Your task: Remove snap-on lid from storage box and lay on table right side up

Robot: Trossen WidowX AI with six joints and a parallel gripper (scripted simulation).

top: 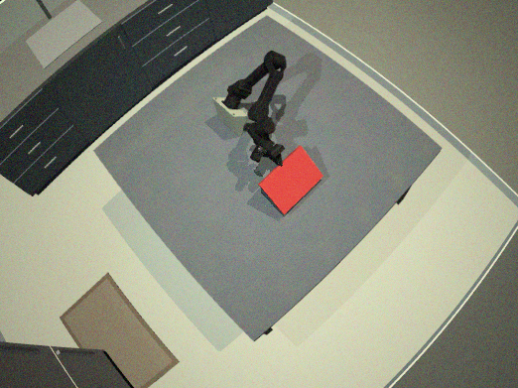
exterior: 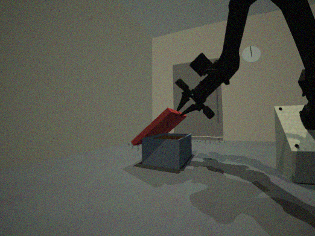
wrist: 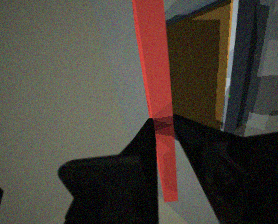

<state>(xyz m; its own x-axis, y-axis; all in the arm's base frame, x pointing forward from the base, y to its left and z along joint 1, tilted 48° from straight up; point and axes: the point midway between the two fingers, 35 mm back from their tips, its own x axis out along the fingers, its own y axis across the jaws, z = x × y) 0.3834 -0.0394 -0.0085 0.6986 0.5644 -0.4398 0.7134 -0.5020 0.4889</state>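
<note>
The red lid lies 70 mm ahead of my gripper tip, 50 mm below it and 10 mm to the left of it. From my gripper tip the other things lie so: grey-blue storage box 130 mm below, 40 mm ahead.
</note>
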